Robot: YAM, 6 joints.
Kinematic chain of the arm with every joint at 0, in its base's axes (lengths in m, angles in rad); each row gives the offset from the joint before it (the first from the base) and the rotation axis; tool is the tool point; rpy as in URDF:
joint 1: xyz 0 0 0.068 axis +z
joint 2: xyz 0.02 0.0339 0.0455 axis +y
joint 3: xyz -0.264 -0.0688 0 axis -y
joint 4: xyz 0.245 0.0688 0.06 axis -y
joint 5: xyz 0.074 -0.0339 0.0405 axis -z
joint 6: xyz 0.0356 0 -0.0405 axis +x
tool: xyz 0 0 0 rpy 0 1.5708 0
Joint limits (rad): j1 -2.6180..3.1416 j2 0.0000..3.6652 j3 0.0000..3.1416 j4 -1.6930..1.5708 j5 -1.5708..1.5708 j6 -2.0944..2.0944
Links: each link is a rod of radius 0.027 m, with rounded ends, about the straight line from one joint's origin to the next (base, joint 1, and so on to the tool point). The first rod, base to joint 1, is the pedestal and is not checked.
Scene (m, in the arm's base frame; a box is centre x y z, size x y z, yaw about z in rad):
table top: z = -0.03
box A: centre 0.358 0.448 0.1 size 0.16 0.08 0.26 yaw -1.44
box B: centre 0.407 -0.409 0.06 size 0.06 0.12 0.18 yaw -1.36
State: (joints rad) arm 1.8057 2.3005 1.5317 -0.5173 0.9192 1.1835
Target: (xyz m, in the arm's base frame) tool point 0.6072 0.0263 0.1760
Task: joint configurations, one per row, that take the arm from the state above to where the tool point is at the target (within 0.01 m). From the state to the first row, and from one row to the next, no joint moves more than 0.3 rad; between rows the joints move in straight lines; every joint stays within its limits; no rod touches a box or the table.
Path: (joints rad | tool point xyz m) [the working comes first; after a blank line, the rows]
Joints at the target: 0.0819 2.7119 2.4107 -0.0229 0.7189 1.1835
Straight joint move there: touches box A.

1: 1.5882 2.3474 1.7824 -0.3855 0.8599 1.1835 | 0.0183 0.5010 0.1422
2: 1.3707 2.3943 2.0331 -0.2536 0.8005 1.1835 | 0.1333 0.5288 0.2055
3: 1.1532 2.4412 2.2839 -0.1218 0.7412 1.1835 | 0.2530 0.5109 0.2769
4: 0.9357 2.4881 2.5346 0.0101 0.6819 1.1835 | 0.3580 0.4480 0.3511
5: 0.6511 2.5627 2.4933 -0.0009 0.6942 1.1835 | 0.4836 0.3399 0.2937
6: 0.3665 2.6373 2.4520 -0.0119 0.7065 1.1835 | 0.5704 0.1942 0.2351
7: 0.0819 2.7119 2.4107 -0.0229 0.7189 1.1835 | 0.6072 0.0263 0.1760

